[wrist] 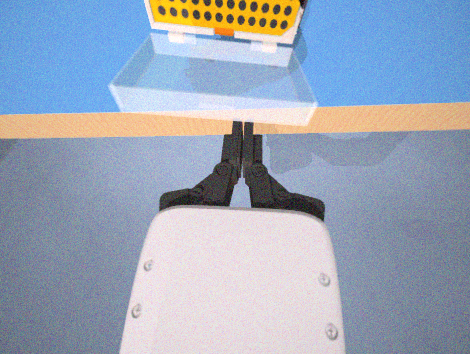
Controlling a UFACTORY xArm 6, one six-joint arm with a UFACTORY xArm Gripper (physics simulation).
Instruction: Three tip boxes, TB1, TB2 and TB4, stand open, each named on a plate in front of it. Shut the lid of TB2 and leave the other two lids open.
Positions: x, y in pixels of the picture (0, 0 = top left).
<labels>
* gripper: 243, 130
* clear lid: 186, 76
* blue mat: 349, 60
</labels>
